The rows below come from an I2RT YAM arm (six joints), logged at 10 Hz.
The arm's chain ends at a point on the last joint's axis. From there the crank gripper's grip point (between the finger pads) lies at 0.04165 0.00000 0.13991 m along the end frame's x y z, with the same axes.
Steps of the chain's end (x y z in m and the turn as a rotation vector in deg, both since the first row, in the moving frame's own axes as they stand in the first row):
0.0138 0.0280 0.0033 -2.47 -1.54 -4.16
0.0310 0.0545 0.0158 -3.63 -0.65 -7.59
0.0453 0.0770 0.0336 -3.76 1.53 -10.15
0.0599 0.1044 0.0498 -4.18 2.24 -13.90
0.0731 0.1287 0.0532 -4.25 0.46 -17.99
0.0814 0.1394 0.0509 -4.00 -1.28 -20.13
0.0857 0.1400 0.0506 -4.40 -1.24 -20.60
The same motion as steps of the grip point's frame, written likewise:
0.0101 0.0312 0.0043 -2.47 -1.54 -4.16
0.0296 0.0580 0.0162 -3.63 -0.65 -7.59
0.0492 0.0784 0.0324 -3.76 1.53 -10.15
0.0653 0.1038 0.0481 -4.18 2.24 -13.90
0.0738 0.1259 0.0530 -4.25 0.46 -17.99
0.0775 0.1352 0.0519 -4.00 -1.28 -20.13
0.0820 0.1364 0.0516 -4.40 -1.24 -20.60

